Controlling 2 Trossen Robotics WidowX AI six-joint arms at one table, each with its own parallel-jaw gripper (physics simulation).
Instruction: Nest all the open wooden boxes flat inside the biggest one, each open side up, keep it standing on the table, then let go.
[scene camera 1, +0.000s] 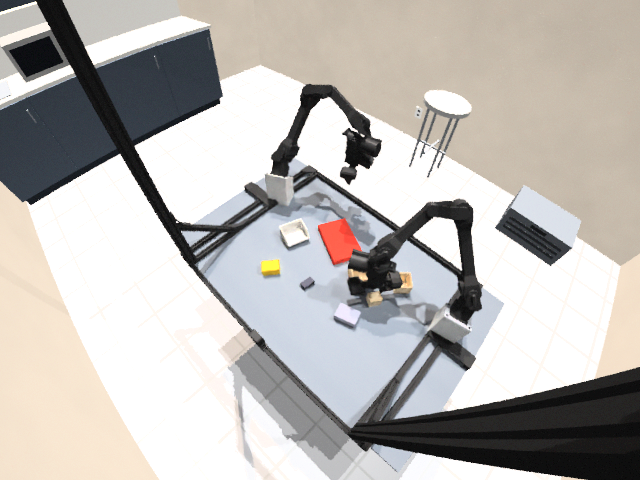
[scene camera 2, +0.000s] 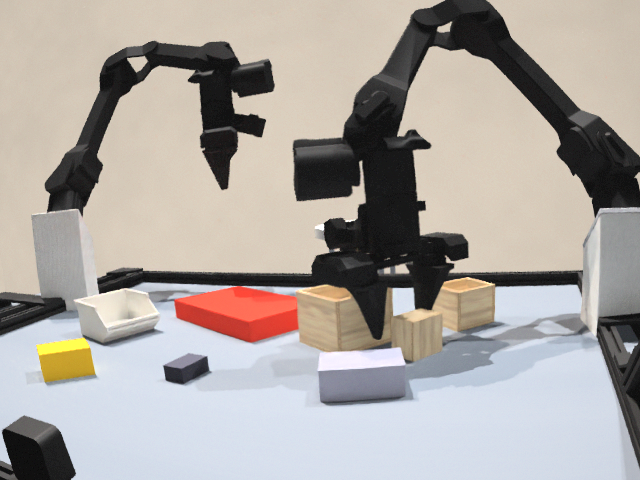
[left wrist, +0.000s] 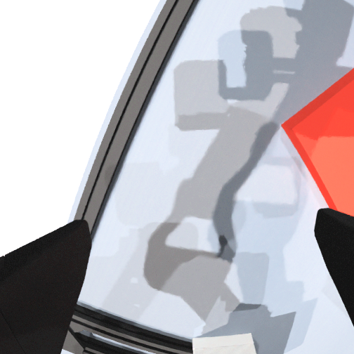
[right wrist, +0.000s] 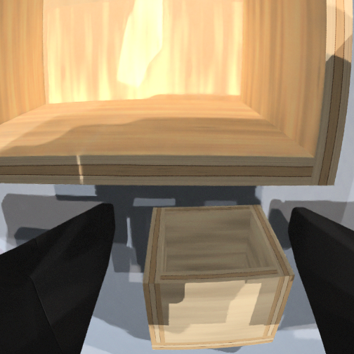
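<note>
The biggest wooden box stands open side up. The smallest box lies on its side beside it, its open side facing the biggest box and its solid wall up. A middle box stands open side up farther right. My right gripper is open and low, its fingers on either side of the smallest box with gaps; in scene camera 1 its arm partly hides the biggest box. My left gripper is open, empty and high above the table.
A red slab lies left of the biggest box. A lavender block lies in front. A white bin, a yellow block and a dark block are farther left.
</note>
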